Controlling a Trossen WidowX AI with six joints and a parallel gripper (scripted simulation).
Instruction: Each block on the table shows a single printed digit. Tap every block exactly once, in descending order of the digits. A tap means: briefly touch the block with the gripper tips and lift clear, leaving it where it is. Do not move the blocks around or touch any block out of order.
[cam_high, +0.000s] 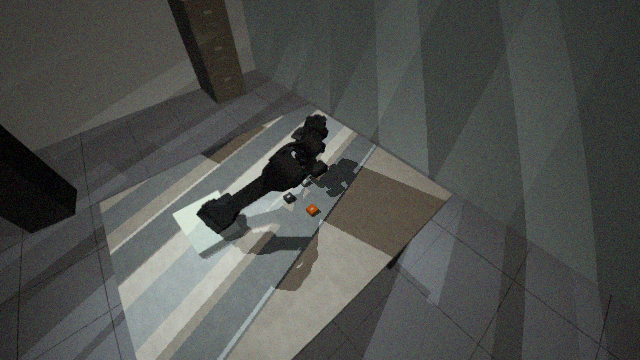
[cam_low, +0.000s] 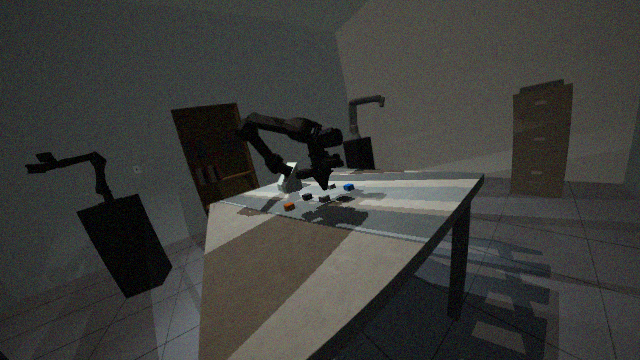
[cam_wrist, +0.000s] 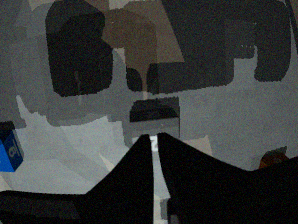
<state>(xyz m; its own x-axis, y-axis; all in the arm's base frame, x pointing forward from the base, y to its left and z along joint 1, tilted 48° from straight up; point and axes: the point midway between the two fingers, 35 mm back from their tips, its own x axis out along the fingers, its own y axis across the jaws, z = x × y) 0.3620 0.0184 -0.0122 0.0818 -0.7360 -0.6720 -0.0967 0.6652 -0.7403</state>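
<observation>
Right now the grey block is 30 mm below my gripper tip and 10 mm behind it. Round my gripper tip: black block 110 mm behind, 40 mm to the right, 30 mm below; then orange block 140 mm to the right, 70 mm behind, 30 mm below; then blue block 130 mm to the left, 30 mm below, 30 mm behind.
</observation>
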